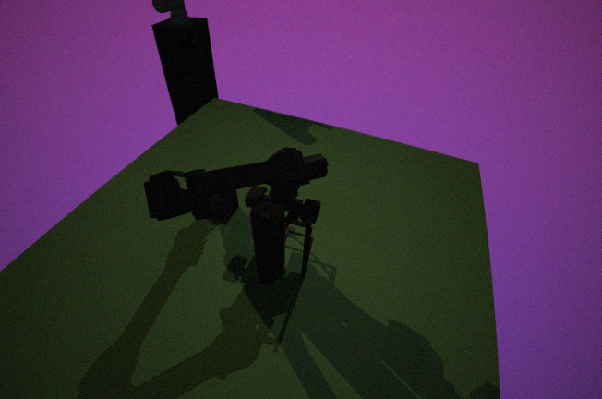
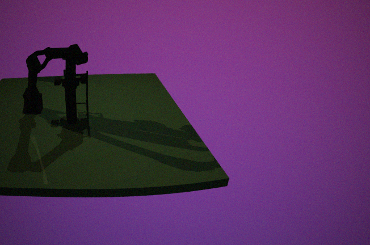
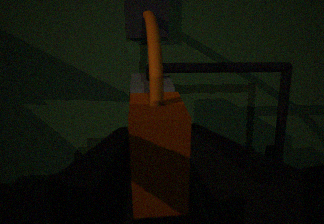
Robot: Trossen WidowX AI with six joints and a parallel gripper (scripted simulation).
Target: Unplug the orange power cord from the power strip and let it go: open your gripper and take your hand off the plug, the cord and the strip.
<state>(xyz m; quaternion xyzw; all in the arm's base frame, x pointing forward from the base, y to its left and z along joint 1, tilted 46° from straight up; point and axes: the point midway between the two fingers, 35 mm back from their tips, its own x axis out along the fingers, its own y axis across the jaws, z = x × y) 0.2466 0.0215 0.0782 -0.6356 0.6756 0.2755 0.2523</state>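
The dark upright post lies 130 mm to the right of my gripper tip and 50 mm above it.
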